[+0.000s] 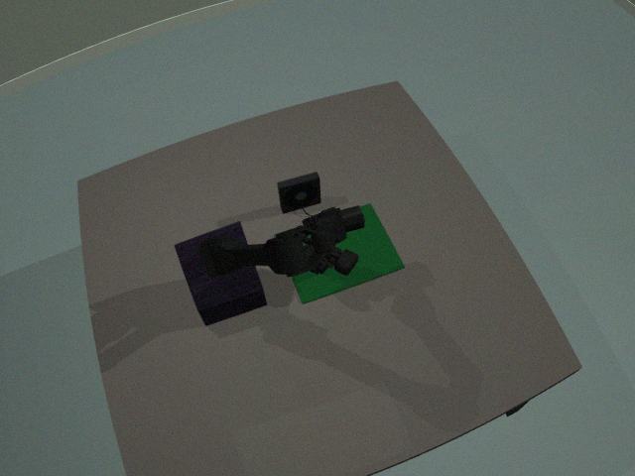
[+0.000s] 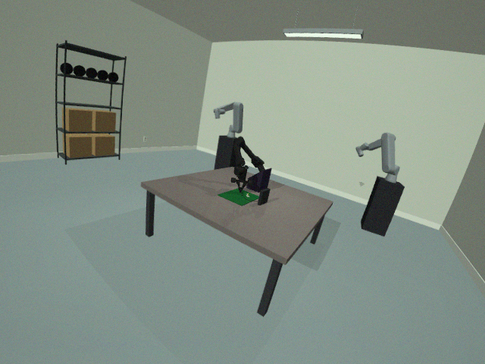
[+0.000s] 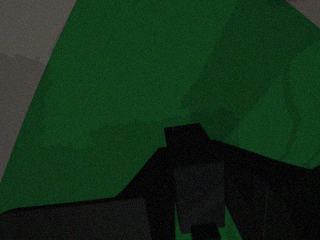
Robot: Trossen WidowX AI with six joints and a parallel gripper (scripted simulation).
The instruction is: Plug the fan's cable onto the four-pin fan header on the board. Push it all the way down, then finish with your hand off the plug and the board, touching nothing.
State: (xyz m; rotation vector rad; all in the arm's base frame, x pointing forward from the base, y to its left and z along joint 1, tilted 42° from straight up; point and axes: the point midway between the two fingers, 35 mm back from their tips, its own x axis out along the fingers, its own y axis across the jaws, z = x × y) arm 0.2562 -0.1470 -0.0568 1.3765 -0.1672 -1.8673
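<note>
Right now the four-pin fan header is 9 cm to the left of my gripper tip, 2 cm below it and 2 cm ahead of it. Round my gripper tip: dark fan plug 1 cm ahead, 1 cm above; dark fan 23 cm to the left, 4 cm ahead, 4 cm above; green board 7 cm ahead, 4 cm to the left, 4 cm below.
</note>
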